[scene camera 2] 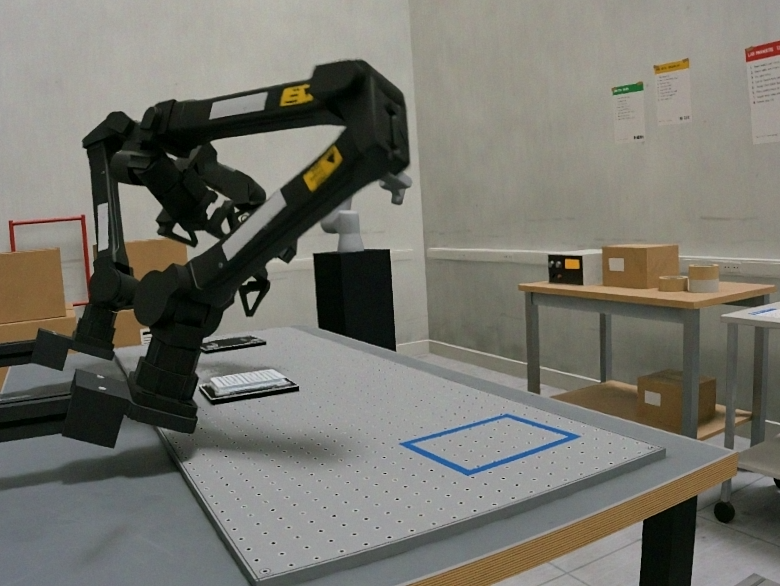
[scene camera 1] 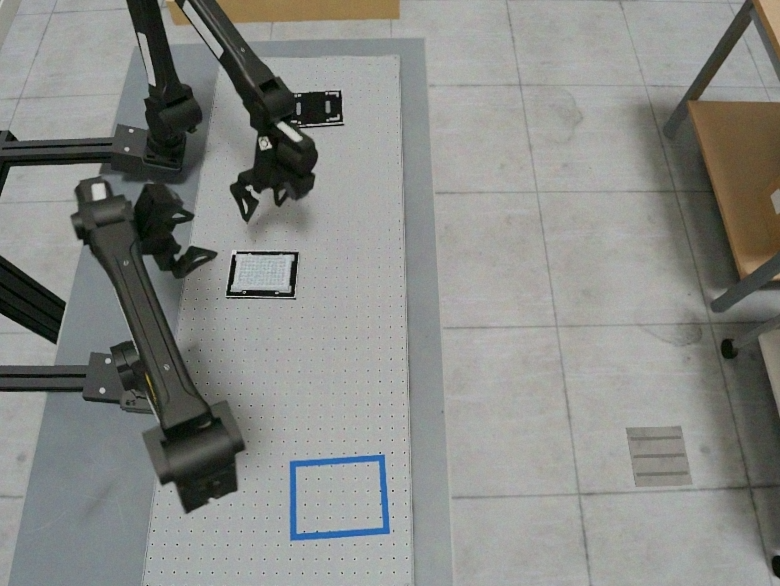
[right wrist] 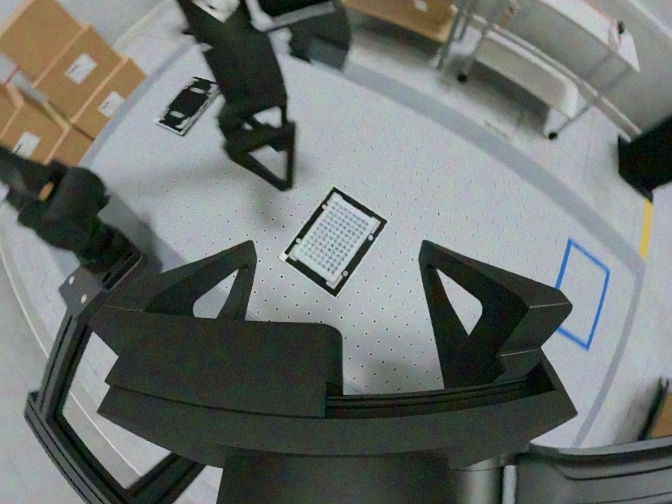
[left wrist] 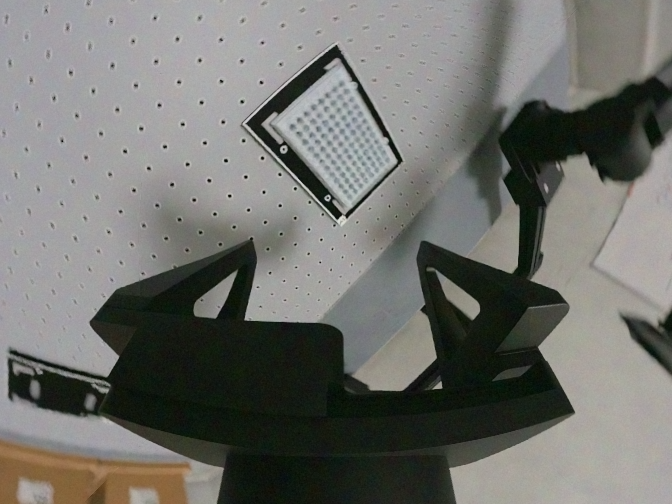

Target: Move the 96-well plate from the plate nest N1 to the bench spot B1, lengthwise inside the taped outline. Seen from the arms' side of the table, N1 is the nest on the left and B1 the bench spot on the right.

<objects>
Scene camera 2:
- left gripper: 239,308
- right gripper: 216,246
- clear 96-well plate: 257,380
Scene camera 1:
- left gripper: 261,212
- right gripper: 205,236
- clear 96-well plate: 247,277
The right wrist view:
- left gripper: 282,166
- right gripper: 337,249
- clear 96-well plate: 340,222
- black nest N1: 185,102
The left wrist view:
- left gripper: 336,249
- clear 96-well plate: 297,123
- black nest N1: 61,396
</objects>
